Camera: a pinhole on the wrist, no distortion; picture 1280 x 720 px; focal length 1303.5 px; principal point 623.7 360.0 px. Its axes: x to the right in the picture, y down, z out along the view. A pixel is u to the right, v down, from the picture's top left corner.
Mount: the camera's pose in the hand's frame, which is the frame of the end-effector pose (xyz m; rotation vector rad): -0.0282 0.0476 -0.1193 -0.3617 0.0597 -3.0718
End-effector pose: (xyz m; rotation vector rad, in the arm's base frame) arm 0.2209 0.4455 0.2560 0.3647 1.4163 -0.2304
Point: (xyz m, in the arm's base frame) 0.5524 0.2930 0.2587
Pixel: 763 486
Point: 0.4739 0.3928 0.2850
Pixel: 814 306
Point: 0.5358 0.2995 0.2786
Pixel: 818 485
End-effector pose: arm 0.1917 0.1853 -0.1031 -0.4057 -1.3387 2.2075
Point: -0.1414 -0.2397 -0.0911
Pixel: outside the picture
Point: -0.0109 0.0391 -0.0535
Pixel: 525 253
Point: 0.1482 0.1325 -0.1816
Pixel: outside the picture
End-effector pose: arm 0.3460 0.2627 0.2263 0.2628 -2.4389 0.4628
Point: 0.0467 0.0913 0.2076
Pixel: 112 690
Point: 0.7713 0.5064 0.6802
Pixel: behind the camera
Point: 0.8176 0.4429 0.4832
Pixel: behind the camera
